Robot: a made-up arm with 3 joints.
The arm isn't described. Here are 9 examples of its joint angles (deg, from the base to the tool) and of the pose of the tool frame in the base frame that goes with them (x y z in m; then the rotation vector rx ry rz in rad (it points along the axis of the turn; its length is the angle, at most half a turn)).
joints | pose
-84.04 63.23 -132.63 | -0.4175 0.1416 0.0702 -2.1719 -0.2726 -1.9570
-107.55 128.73 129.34 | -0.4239 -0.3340 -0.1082 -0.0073 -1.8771 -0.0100
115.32 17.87 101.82 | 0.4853 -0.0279 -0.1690 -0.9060 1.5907 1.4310
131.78 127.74 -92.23 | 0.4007 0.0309 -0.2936 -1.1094 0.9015 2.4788
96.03 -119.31 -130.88 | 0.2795 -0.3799 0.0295 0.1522 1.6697 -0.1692
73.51 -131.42 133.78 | 0.0990 -0.2037 0.0889 1.4005 0.9619 -1.0460
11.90 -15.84 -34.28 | 0.0365 -0.2485 0.2940 0.3207 0.2059 -0.0334
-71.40 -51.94 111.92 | -0.2775 0.0990 0.1192 -2.3576 -0.2402 -1.6941
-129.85 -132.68 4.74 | -0.3106 -0.0289 -0.2374 -1.1320 -0.9428 -2.4194
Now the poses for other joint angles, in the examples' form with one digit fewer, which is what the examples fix.
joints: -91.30 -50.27 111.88
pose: -0.293 0.100 0.020 -2.031 -0.326 -2.078
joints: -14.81 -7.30 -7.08
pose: -0.099 -0.242 0.355 -0.004 -0.258 0.000
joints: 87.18 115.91 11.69
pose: 0.224 -0.100 0.070 1.417 1.049 -1.349
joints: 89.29 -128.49 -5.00
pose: 0.448 -0.058 0.064 -1.634 0.867 1.614
